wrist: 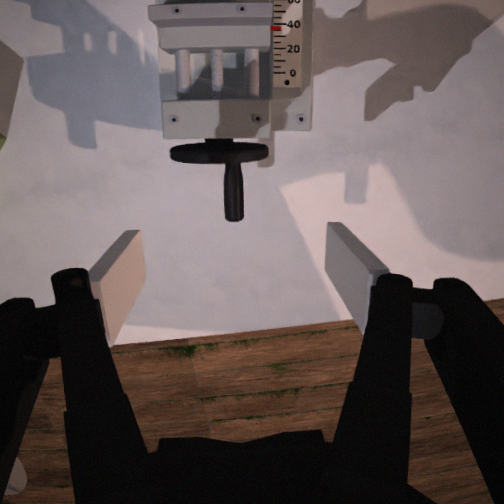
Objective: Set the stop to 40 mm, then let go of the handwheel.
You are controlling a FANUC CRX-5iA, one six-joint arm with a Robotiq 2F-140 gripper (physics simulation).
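A grey slide fixture (217, 75) stands at the top centre of the wrist view. Its black handwheel (219, 152) faces me, with a black crank handle (233, 192) pointing down toward me. A scale (287, 47) on the right of the fixture is marked 0, 20, 40. The red pointer (276, 28) sits level with the 40 mark. The moving grey block (216, 27) is at the top of its rods. My gripper (235, 272) is open and empty, its two pads spread wide, well back from the handle and not touching it.
The fixture stands on a pale grey top with large shadows. A wooden surface (260, 395) lies below the gripper. A beige object (7, 90) shows at the left edge.
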